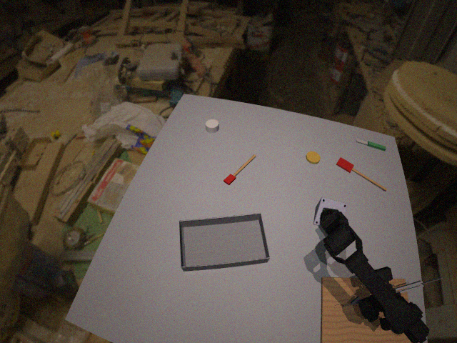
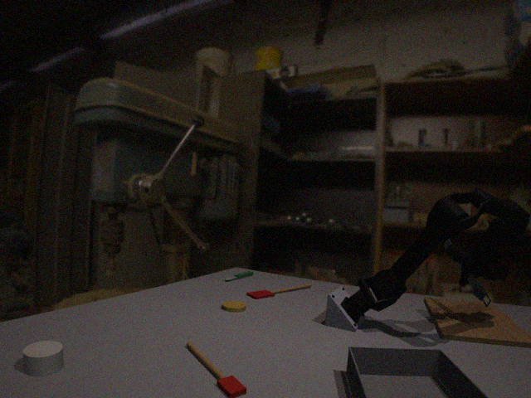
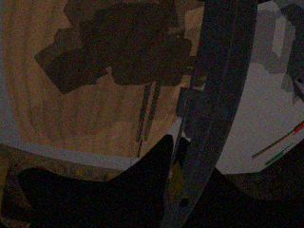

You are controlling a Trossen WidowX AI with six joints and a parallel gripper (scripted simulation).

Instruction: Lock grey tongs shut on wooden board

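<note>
The wooden board lies 10 mm behind my gripper tip, 40 mm to the left of it and 100 mm below it. Also, from my gripper tip: yellow disc: 250 mm ahead, 620 mm to the right, 100 mm below; white puck: 770 mm ahead, 690 mm to the right, 90 mm below; grey roasting tin: 560 mm ahead, 110 mm to the right, 80 mm below.
</note>
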